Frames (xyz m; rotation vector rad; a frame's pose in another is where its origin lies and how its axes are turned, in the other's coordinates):
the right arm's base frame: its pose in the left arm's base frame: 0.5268 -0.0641 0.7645 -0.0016 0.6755 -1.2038
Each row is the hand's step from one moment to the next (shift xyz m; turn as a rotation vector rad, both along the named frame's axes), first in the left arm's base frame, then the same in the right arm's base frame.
Working: the left arm's base frame: its pose in the right arm's base frame: 0.2121 -0.1609 -0.8917 0.0016 -0.6755 1.2038

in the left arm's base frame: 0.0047 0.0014 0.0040 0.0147 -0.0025 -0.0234
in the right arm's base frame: -0.0022 0.0032 0.0050 0.0161 0.0197 -0.0109
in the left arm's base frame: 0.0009 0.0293 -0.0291 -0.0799 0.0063 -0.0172
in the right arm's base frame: -0.0110 0.0221 -0.0331 -0.0123 -0.0600 -0.0545
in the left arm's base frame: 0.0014 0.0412 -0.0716 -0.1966 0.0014 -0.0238
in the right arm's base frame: -0.0007 0.0418 -0.0712 -0.0270 -0.1595 -0.1143
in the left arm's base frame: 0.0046 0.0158 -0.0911 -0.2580 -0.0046 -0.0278
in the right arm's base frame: 0.0310 0.0416 -0.0766 -0.0316 -0.2129 -0.1450
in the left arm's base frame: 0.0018 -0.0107 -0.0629 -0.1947 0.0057 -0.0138
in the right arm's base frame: 0.0397 0.0193 -0.0461 -0.0351 -0.1597 -0.1068
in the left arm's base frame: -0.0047 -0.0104 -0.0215 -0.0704 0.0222 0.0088
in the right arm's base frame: 0.0183 -0.0005 -0.0160 -0.0366 -0.0548 -0.0345
